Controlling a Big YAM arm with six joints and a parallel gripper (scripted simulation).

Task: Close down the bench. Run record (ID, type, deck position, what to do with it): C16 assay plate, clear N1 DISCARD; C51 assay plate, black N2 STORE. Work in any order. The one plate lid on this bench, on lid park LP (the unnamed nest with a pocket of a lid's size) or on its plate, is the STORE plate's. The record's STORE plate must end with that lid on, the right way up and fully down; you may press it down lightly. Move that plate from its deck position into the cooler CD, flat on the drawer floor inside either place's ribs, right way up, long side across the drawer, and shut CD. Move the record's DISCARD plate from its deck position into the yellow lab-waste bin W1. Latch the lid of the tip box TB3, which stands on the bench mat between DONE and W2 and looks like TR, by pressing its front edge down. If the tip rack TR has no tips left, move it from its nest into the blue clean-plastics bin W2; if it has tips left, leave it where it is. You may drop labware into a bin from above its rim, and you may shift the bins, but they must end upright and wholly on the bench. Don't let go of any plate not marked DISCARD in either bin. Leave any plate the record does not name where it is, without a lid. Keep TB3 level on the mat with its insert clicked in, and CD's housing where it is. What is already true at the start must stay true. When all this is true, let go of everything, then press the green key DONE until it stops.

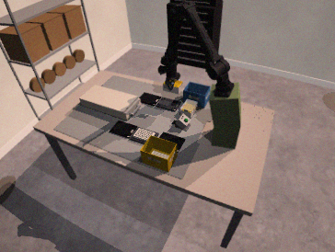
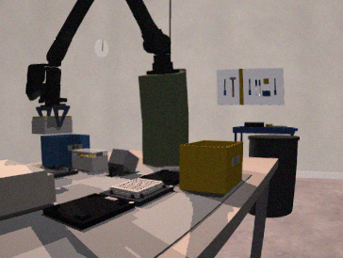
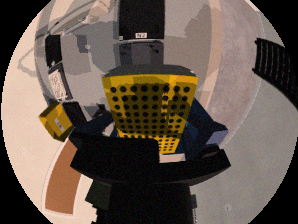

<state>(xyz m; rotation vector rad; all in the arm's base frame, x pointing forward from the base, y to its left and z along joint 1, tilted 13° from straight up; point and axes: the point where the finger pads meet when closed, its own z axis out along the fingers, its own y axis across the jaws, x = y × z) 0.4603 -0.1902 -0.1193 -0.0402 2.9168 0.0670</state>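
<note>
Right now my hand is 190 mm past the green key DONE, 200 mm to the right of it and 100 mm above it. The rest, counted from my hand: tip box TB3: 150 mm behind, 40 mm to the left, 130 mm below; blue bin W2: 150 mm behind, 110 mm to the right, 130 mm below; yellow-topped tip rack TR: 10 mm behind, 10 mm to the right, 10 mm above.
</note>
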